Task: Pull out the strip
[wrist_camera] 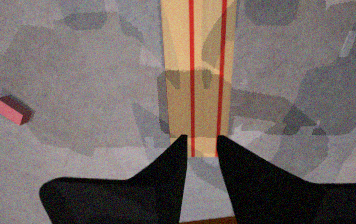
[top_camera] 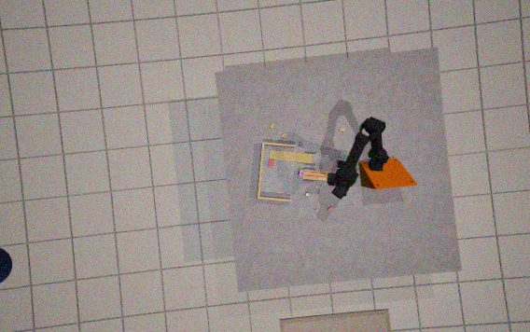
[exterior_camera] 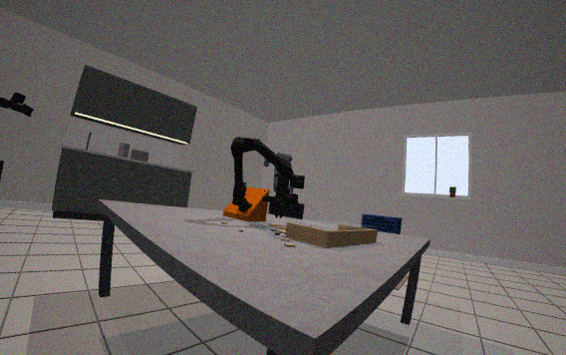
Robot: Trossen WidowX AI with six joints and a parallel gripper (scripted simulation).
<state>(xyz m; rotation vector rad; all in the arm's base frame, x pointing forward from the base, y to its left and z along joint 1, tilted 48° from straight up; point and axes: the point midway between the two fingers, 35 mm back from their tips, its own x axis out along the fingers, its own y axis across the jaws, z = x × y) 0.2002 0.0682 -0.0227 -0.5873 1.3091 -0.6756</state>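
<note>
The purple cube lies 20 cm ahead of my gripper tip, 2 cm to the right of it and 2 cm below it. The rest, counted from my gripper tip: pink piece: 3 cm ahead, 19 cm to the left, 4 cm below.
</note>
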